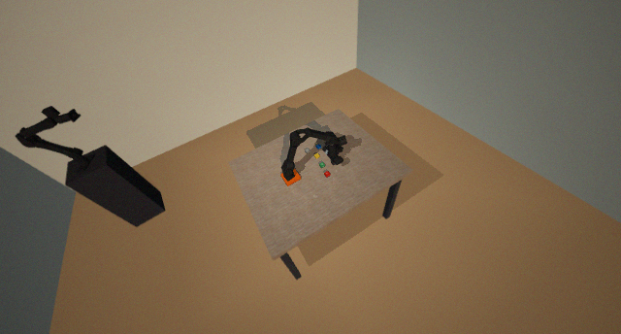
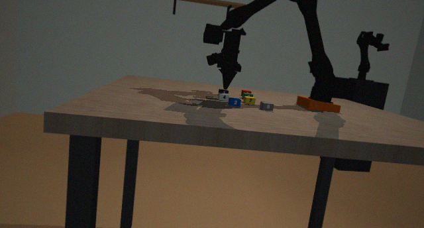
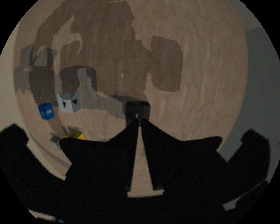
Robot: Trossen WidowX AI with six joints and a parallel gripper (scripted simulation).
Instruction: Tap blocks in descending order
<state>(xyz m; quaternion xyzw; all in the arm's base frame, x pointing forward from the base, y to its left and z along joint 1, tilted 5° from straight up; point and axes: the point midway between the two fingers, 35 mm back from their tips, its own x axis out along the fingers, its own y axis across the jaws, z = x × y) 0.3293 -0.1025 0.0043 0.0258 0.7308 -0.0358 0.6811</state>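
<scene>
The black block is 10 mm ahead of my gripper tip and 10 mm below it. The rest, counted from my gripper tip: green block (80 mm behind, 40 mm to the left, 10 mm below); red block (100 mm behind, 50 mm to the right, 10 mm below); white block (30 mm ahead, 120 mm to the left, 10 mm below).
</scene>
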